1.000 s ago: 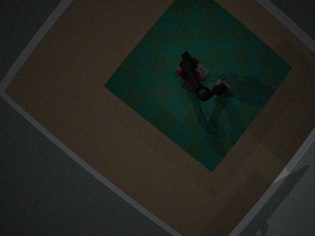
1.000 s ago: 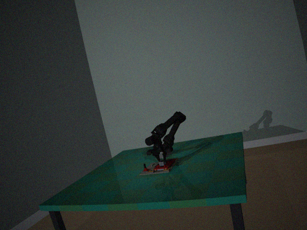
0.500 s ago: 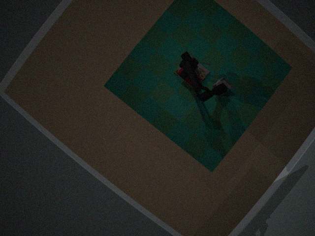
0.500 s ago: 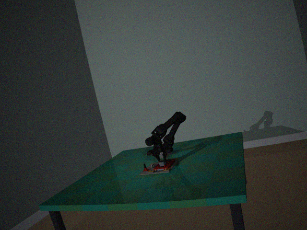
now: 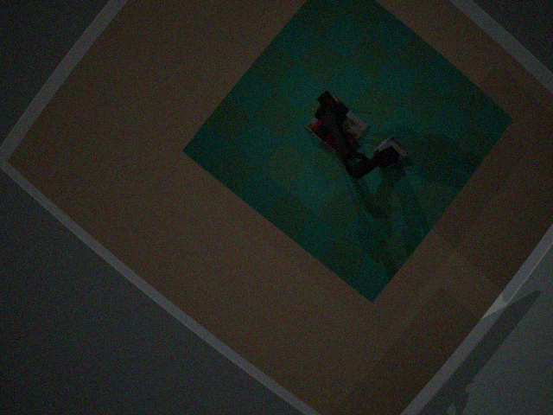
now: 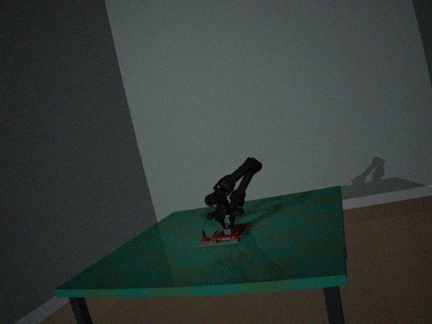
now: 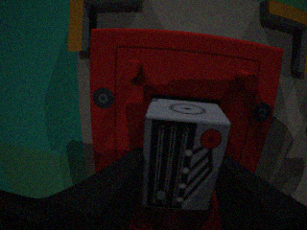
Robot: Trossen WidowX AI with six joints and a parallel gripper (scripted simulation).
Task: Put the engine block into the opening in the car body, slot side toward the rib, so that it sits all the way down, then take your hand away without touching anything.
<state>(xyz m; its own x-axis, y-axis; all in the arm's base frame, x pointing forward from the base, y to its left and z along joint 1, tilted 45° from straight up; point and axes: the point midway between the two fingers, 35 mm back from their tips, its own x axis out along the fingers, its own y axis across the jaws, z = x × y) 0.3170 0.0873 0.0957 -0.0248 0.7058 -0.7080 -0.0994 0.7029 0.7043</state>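
The base plate is 4 cm to the right of my gripper tip, 3 cm below it and 2 cm behind it. Round my gripper tip: dark upright peg: 13 cm to the right, 4 cm ahead, 1 cm below; engine block: 1 cm below.
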